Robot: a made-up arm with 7 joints.
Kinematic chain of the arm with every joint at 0, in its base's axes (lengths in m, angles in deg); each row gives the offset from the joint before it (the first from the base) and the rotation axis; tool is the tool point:
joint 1: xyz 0 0 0 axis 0 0.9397 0.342
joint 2: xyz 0 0 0 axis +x
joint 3: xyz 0 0 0 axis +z
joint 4: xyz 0.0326 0 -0.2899 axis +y
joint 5: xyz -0.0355 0 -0.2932 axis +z
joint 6: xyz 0 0 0 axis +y
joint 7: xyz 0 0 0 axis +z
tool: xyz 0 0 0
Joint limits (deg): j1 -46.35..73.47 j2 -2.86..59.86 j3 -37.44..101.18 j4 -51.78..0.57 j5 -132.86..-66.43 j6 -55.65..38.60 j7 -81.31..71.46
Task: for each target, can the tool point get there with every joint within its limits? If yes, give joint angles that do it. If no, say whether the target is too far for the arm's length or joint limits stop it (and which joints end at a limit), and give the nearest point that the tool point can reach.
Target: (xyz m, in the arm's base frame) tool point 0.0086 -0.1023 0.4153
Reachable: no: joint limits stop it (at a limit: joint 1, joint 2, joint 3, joint 4) | nearest point -0.2354 0.4784 0.1516 | short by 0.683 m
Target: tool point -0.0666 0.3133 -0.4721
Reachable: yes | joints 24.40 23.14 31.88 -40.62 -100.93 -46.41 -31.32
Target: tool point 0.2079 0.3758 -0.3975
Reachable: yes | joints -20.78 30.94 81.63 -22.37 -114.40 -16.81 -4.31
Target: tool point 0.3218 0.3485 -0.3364
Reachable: yes | joints -30.63 28.25 67.48 -29.05 -82.10 0.00 26.14
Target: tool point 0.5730 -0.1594 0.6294
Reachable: no: too far | nearest point 0.4340 0.3428 0.0375 | short by 0.789 m
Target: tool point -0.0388 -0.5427 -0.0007
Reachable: no: joint limits stop it (at a limit: joint 1, joint 2, joint 3, joint 4) | nearest point -0.3320 -0.2071 -0.3926 | short by 0.593 m
